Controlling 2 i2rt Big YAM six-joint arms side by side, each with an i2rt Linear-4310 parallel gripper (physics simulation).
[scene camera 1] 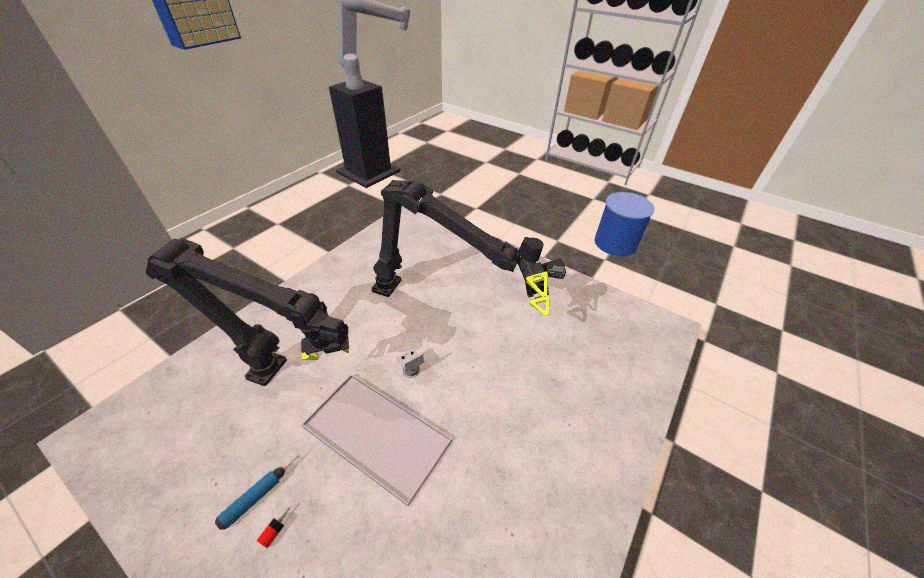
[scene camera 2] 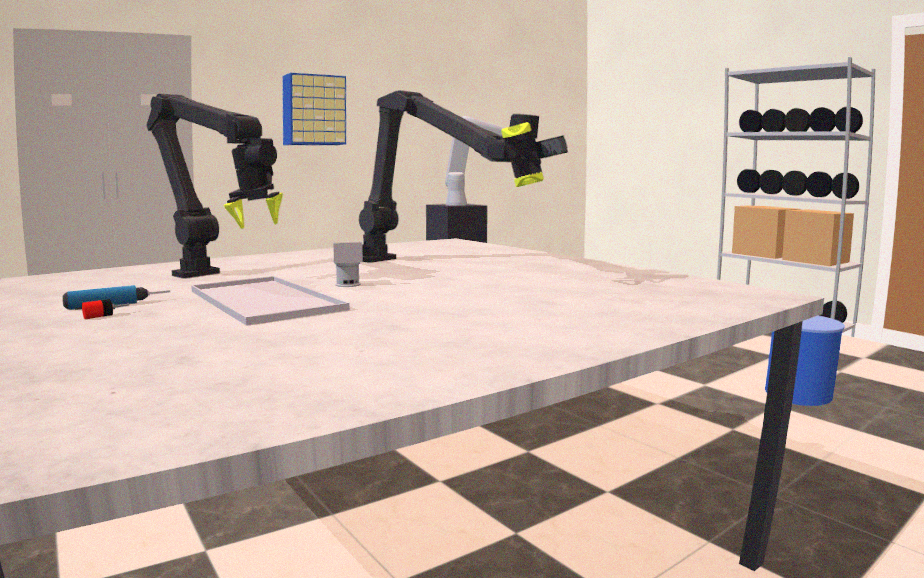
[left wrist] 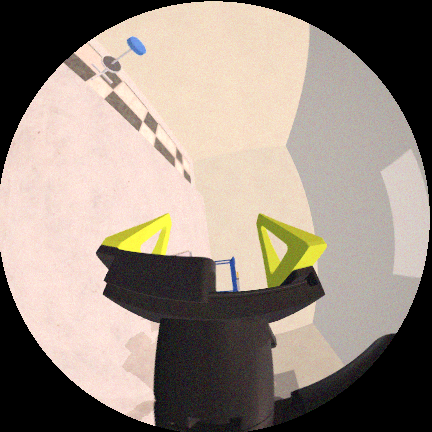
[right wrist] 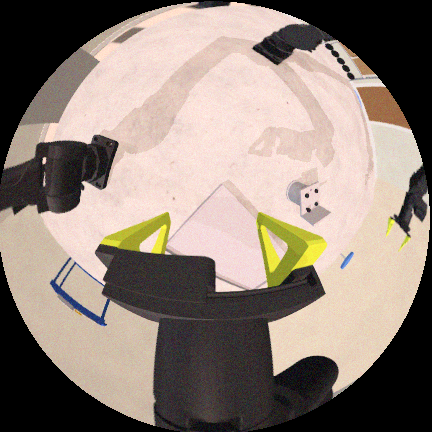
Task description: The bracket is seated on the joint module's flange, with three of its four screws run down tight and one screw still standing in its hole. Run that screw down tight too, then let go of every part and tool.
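Seen in the pictures: left gripper, between the fingertips: (scene camera 1: pixel 545 306) (scene camera 2: pixel 521 155) (left wrist: pixel 213 217); right gripper, between the fingertips: (scene camera 1: pixel 333 354) (scene camera 2: pixel 259 226) (right wrist: pixel 213 216); left arm's base, origin of its link: (scene camera 1: pixel 386 285) (scene camera 2: pixel 374 259); right arm's base, origin of its link: (scene camera 1: pixel 266 369) (scene camera 2: pixel 196 274) (right wrist: pixel 99 160).
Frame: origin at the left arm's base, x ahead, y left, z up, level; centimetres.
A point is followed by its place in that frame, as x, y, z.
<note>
The grey bracket (scene camera 1: pixel 411 358) {29.9, -33.7, 6.4} (scene camera 2: pixel 347 252) {32.5, -36.4, 8.6} (right wrist: pixel 311 200) {30.0, -34.4, 6.7} sits on the round joint module (scene camera 1: pixel 410 371) {30.9, -36.9, 3.5} (scene camera 2: pixel 348 274) {32.0, -35.9, 3.1} (right wrist: pixel 295 191) {26.9, -35.3, 3.4}. In the right wrist view its plate shows four dark screw spots; I cannot tell which stands proud. The blue driver (scene camera 1: pixel 248 499) {9.8, -89.3, 3.8} (scene camera 2: pixel 102 297) {10.9, -89.4, 2.4} and the shorter red-and-black screwdriver (scene camera 1: pixel 269 533) {20.2, -93.4, 3.3} (scene camera 2: pixel 96 308) {21.3, -93.7, 2.2} lie on the table. My right gripper (scene camera 1: pixel 329 354) {9.2, -47.1, 14.6} (scene camera 2: pixel 257 224) {9.2, -47.1, 14.6} (right wrist: pixel 213 216) {9.2, -47.1, 14.6} is open and empty above the table, left of the module in both scene views. My left gripper (scene camera 1: pixel 545 294) {68.4, -15.5, 31.4} (scene camera 2: pixel 522 155) {68.4, -15.5, 31.4} (left wrist: pixel 213 217) {68.4, -15.5, 31.4} is open, empty and raised, far right of the module.
A shallow tray (scene camera 1: pixel 381 436) {32.4, -59.6, 0.4} (scene camera 2: pixel 272 298) {32.1, -57.8, 0.4} (right wrist: pixel 215 225) {16.4, -53.7, 0.4} lies between the tools and the module. Both arms stand along the table's far side. A blue bin (scene camera 1: pixel 621 228) (scene camera 2: pixel 814 364) and a shelf rack (scene camera 2: pixel 849 153) stand beyond the table.
</note>
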